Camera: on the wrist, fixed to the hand. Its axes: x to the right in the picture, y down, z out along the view.
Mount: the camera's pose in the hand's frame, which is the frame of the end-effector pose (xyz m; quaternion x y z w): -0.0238 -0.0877 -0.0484 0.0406 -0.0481 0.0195 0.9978
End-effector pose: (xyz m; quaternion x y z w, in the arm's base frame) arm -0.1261 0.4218 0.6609 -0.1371 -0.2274 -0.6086 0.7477
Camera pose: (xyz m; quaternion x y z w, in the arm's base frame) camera -0.2067 0.3992 0.6010 -0.1402 -0.2849 -0.5769 0.7526
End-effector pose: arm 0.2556 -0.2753 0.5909 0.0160 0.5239 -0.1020 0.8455
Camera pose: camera 0.1860 -0.3509 0.5973 0.0556 0.4776 -0.1073 0.8702
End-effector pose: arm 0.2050 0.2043 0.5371 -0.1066 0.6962 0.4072 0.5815
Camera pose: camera 0.2317 0.1065 0.5192 -0.0496 0.6853 0.3945 0.6101
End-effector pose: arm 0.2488 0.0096 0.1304 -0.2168 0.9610 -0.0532 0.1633
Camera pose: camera 0.2878 -0.0575 0.1980 -0.1935 0.9531 -0.0785 0.2190
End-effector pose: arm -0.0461 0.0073 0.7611 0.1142 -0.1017 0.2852 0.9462
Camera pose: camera -0.0100 -0.0629 0.6950 0.1641 -0.1376 0.3017 0.9290
